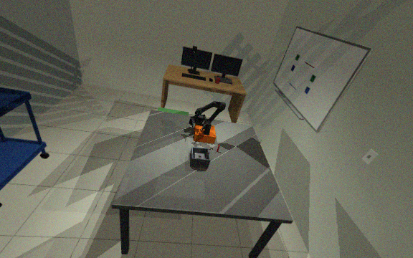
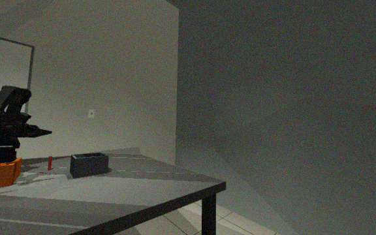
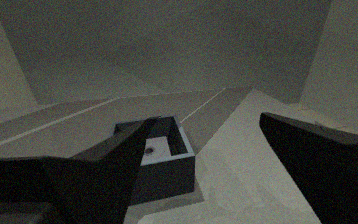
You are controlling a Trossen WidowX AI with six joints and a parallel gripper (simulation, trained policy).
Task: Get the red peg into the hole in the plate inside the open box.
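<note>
Now: gripper tip 2 cm past the red peg, 25 cm to the right of it and 19 cm above it. The rest, counted from my gripper tip: dark box (18 cm ahead, 8 cm to the left, 20 cm below); plate (18 cm ahead, 8 cm to the left, 19 cm below).
</note>
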